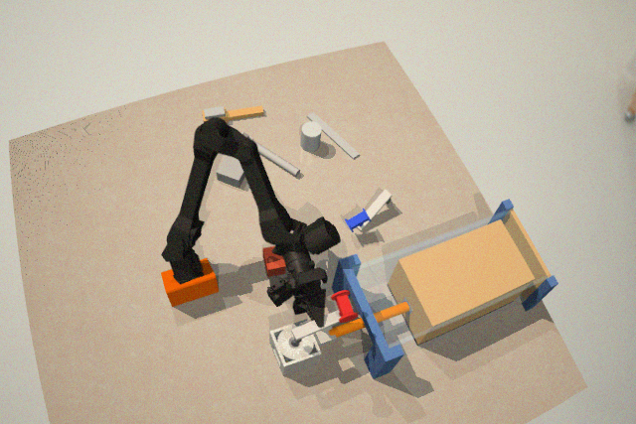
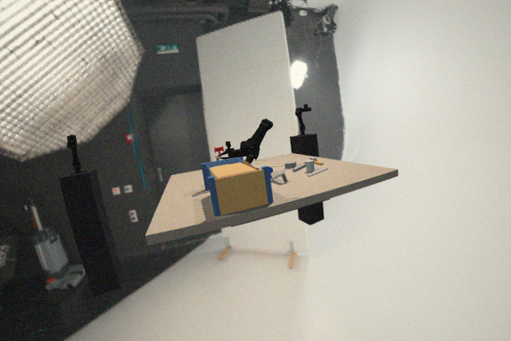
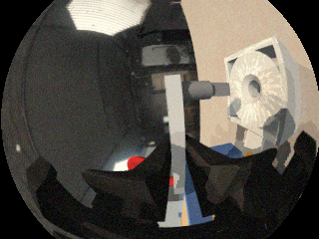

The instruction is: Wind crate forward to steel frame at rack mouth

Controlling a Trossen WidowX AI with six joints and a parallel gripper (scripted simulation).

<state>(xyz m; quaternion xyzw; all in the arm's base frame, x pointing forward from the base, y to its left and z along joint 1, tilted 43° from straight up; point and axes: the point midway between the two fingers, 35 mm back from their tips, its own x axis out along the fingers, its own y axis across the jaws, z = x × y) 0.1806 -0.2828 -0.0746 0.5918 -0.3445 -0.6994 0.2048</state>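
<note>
The red knob is 50 mm ahead of my gripper tip and 40 mm above it. The rest, counted from my gripper tip: hand winch (140 mm below, 60 mm behind, 10 mm to the left); then blue steel frame (110 mm ahead, 70 mm below, 10 mm to the right); then red-knobbed winch handle (20 mm ahead, 10 mm to the left, 10 mm above).
</note>
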